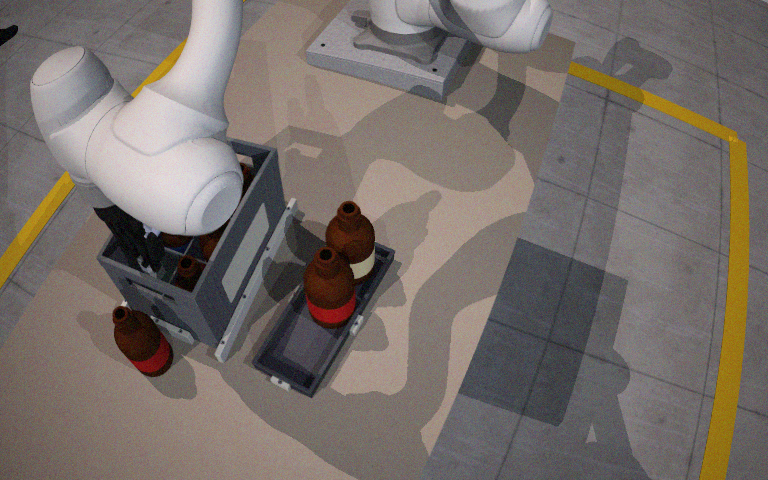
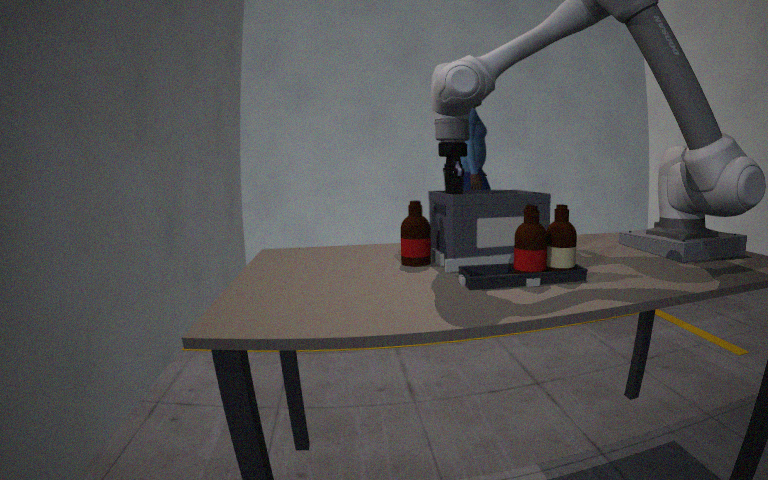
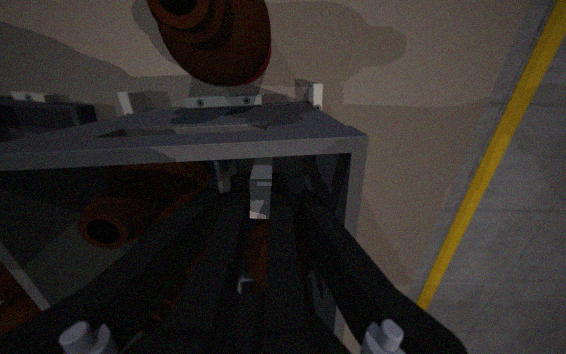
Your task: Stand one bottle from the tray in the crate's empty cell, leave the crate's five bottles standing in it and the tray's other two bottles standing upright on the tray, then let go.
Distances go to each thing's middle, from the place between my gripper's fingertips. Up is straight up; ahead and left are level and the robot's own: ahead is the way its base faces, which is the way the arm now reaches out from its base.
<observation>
The short rail (image 3: 255,99) lies 5 cm to the left of my hand, 5 cm below it and 5 cm ahead of it. From my hand the other things lie so: cream-labelled bottle (image 1: 351,234) (25 cm to the left, 19 cm behind, 2 cm above); then pale rail (image 1: 259,273) (13 cm to the left, 10 cm behind, 5 cm below).
</observation>
